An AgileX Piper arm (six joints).
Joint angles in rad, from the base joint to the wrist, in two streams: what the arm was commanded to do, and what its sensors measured. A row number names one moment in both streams.
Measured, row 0: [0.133 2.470 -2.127 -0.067 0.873 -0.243]
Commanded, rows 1 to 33: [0.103 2.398 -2.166 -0.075 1.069 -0.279]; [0.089 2.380 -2.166 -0.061 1.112 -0.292]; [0.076 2.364 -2.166 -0.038 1.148 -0.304]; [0.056 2.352 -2.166 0.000 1.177 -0.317]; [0.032 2.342 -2.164 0.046 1.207 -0.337]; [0.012 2.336 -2.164 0.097 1.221 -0.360]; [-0.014 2.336 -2.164 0.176 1.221 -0.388]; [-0.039 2.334 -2.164 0.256 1.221 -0.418]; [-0.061 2.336 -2.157 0.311 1.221 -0.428]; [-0.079 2.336 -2.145 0.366 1.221 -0.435]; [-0.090 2.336 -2.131 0.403 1.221 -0.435]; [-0.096 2.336 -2.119 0.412 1.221 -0.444]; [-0.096 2.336 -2.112 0.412 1.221 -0.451]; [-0.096 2.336 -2.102 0.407 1.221 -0.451]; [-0.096 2.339 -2.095 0.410 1.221 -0.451]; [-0.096 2.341 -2.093 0.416 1.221 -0.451]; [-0.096 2.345 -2.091 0.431 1.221 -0.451]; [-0.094 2.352 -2.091 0.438 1.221 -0.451]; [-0.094 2.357 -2.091 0.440 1.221 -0.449]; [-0.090 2.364 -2.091 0.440 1.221 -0.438]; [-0.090 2.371 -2.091 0.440 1.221 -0.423]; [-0.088 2.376 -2.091 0.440 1.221 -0.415]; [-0.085 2.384 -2.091 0.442 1.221 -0.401]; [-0.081 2.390 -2.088 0.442 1.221 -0.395]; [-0.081 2.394 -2.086 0.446 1.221 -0.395]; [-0.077 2.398 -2.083 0.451 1.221 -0.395]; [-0.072 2.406 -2.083 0.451 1.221 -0.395]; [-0.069 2.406 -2.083 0.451 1.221 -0.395]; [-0.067 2.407 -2.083 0.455 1.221 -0.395]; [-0.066 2.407 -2.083 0.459 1.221 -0.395]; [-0.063 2.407 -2.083 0.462 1.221 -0.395]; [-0.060 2.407 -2.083 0.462 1.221 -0.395]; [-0.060 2.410 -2.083 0.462 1.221 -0.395]
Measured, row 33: [-0.065 2.412 -2.087 0.452 1.219 -0.395]
